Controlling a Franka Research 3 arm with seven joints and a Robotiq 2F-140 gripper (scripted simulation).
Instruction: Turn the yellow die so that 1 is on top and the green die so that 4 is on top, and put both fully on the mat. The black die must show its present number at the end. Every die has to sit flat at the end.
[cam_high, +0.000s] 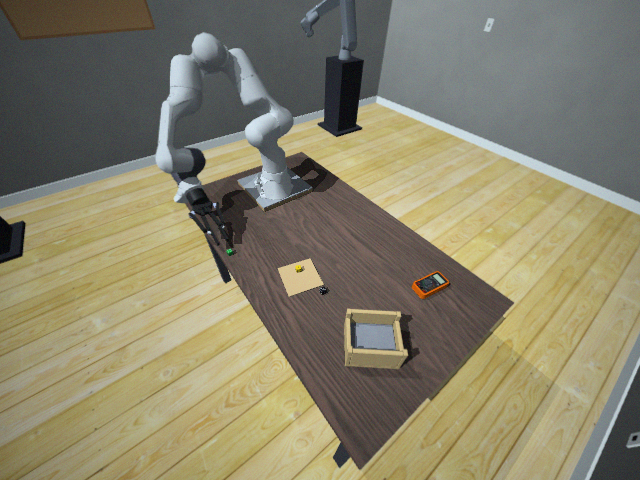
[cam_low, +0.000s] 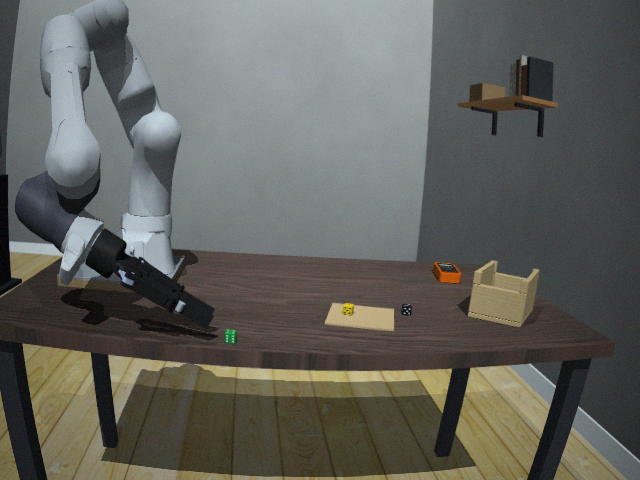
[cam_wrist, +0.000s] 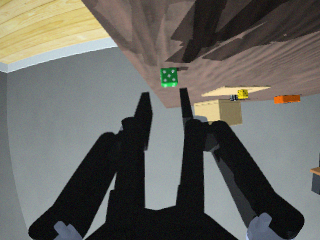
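The green die lies 6 cm ahead of my hand, 5 cm below it and 1 cm to the left of it. From my hand the other things lie so: yellow die 30 cm ahead, 20 cm to the left, 5 cm below; then black die 43 cm ahead, 22 cm to the left, 5 cm below; then tan mat 33 cm ahead, 19 cm to the left, 6 cm below.
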